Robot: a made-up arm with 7 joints.
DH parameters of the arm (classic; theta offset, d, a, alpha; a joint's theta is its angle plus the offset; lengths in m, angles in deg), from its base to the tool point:
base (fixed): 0 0.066 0 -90
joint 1: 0 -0.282 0.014 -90
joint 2: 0 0.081 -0.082 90
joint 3: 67.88 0 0.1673 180
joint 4: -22.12 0.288 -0.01 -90
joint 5: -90 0.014 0.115 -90
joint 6: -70.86 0 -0.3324 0
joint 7: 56.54 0 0.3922 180
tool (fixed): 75.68 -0.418 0 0
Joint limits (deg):
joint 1: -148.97..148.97
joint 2: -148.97..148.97
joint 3: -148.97..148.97
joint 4: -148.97..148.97
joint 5: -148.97..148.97
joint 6: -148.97..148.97
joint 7: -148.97..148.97
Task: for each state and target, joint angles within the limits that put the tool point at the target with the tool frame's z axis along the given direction. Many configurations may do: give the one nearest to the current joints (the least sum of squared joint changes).
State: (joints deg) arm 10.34 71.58 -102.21 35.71 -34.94 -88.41 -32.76
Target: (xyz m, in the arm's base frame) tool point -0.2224 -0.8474 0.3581 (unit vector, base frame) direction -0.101 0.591 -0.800
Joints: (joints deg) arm -13.65 31.70 -93.31 50.34 -20.62 -76.18 -39.94
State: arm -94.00 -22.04 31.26 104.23 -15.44 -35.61 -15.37
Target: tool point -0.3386 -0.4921 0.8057 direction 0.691 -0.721 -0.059
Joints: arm -113.90 -41.20 14.87 144.81 18.81 -35.07 24.31
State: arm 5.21 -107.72 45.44 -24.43 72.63 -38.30 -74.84
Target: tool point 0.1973 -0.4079 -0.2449 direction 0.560 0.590 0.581
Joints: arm -39.92 -123.16 18.00 -14.60 84.13 -33.29 -61.63
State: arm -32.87 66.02 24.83 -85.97 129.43 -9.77 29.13
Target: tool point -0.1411 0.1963 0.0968 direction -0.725 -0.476 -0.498
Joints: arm -36.17 49.75 21.28 -75.91 101.91 -18.84 31.79
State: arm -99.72 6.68 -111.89 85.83 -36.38 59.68 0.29
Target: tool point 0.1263 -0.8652 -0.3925 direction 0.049 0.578 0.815
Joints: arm -111.11 44.71 -142.26 57.40 -68.89 37.58 -35.67
